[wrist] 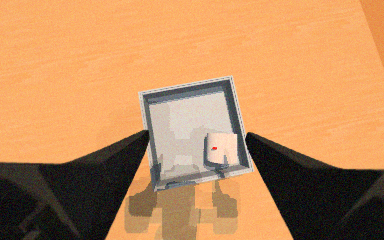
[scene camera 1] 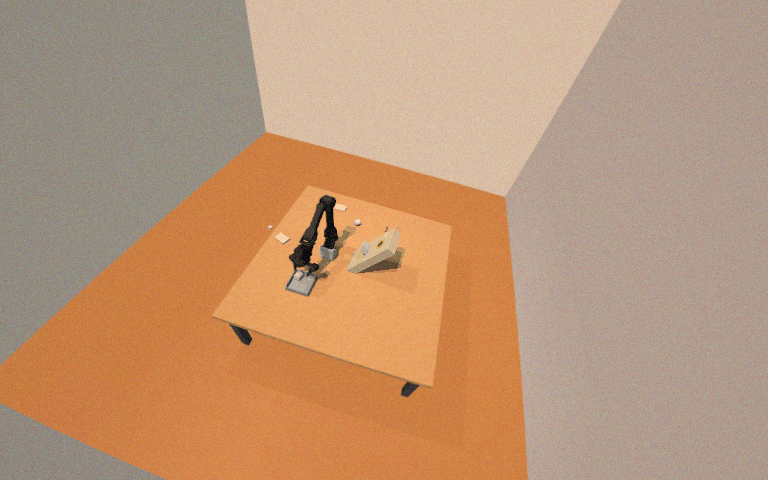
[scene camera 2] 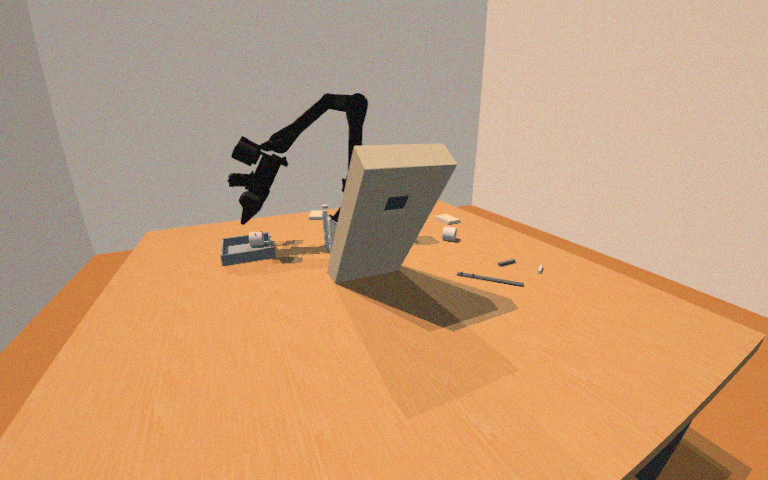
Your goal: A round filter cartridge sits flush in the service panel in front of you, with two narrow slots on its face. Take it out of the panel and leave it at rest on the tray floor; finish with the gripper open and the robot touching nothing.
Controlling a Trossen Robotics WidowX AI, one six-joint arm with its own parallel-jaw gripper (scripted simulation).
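Note:
My gripper (scene camera 2: 245,219) open, empty. Wrist view: gripper (wrist: 197,135), white round filter cartridge (wrist: 221,147), grey tray (wrist: 178,118).

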